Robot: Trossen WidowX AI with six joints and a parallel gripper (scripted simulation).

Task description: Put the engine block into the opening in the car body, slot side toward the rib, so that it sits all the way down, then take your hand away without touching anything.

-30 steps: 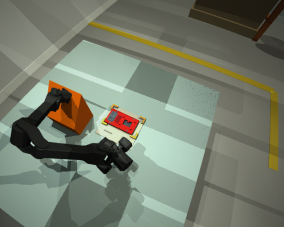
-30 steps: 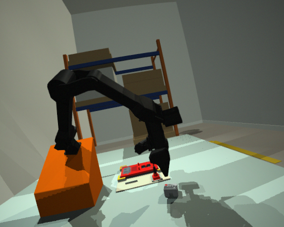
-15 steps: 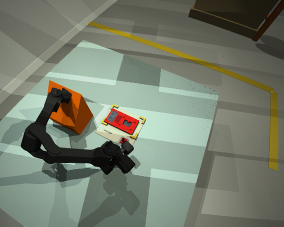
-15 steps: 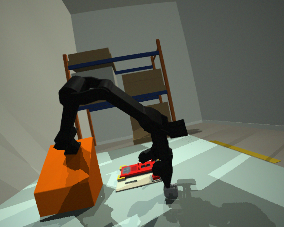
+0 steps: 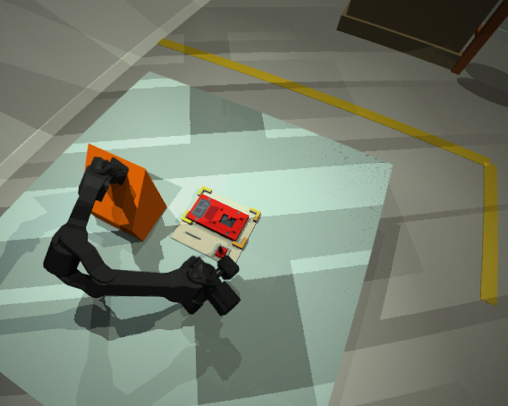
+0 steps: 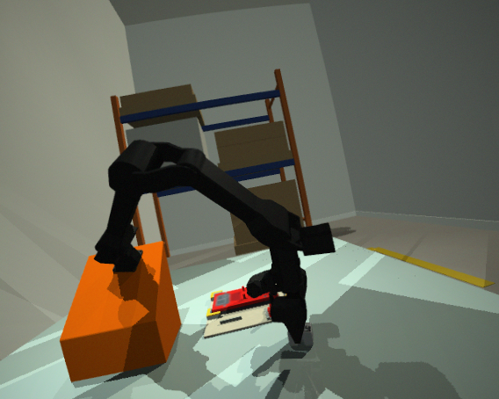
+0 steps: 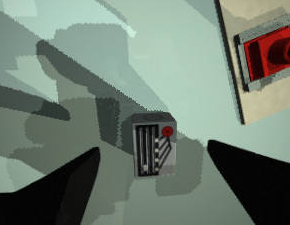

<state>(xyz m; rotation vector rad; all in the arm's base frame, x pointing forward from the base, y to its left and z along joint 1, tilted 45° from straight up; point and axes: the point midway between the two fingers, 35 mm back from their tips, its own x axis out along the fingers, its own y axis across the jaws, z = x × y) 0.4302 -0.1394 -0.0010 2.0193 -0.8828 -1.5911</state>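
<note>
Right now the grey engine block is 2 cm below my gripper tip and 1 cm to the right of it.
</note>
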